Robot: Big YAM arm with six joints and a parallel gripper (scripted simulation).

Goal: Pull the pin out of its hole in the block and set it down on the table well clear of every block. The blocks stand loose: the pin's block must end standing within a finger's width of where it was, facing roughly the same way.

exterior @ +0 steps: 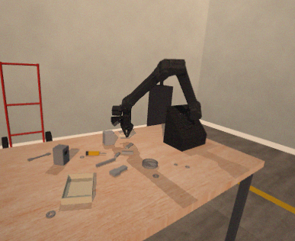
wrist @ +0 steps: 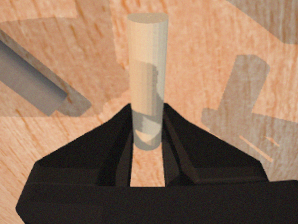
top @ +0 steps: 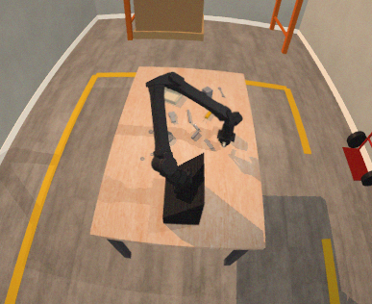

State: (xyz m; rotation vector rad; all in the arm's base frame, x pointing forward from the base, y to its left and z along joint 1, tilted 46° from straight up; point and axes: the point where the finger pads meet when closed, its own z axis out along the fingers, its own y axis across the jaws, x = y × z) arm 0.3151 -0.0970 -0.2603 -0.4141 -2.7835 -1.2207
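Now: the light grey block 11 cm ahead of my hand and 3 cm to the right of it. From my hand the other things lie so: pale pin (2 cm ahead, 1 cm to the right); then darker grey block (46 cm ahead, 7 cm to the left, 1 cm above); then yellow-handled screwdriver (28 cm ahead, 7 cm to the left, 3 cm below).
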